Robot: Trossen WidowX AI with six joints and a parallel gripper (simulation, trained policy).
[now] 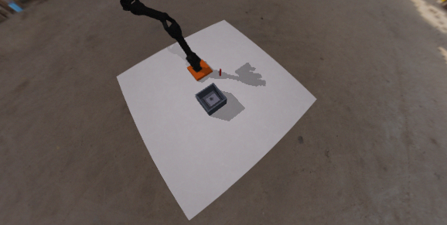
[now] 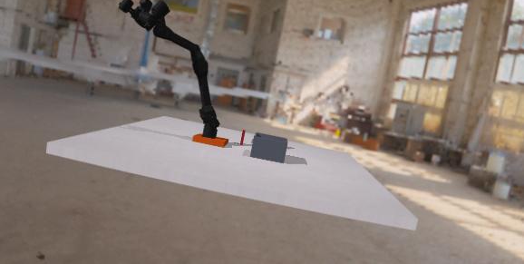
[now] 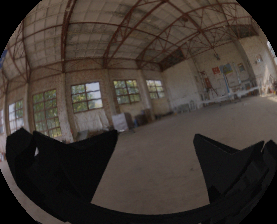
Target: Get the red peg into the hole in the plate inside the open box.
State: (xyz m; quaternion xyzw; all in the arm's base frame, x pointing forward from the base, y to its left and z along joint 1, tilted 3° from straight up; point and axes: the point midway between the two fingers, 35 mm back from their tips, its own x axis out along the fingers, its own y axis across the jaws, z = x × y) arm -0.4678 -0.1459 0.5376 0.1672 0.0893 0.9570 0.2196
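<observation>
The red peg is 67 cm ahead of my gripper tip, 54 cm below it and 21 cm to the left of it. From my gripper tip the other things lie so: grey plate: 81 cm ahead, 53 cm below; then grey box: 81 cm ahead, 55 cm below.
</observation>
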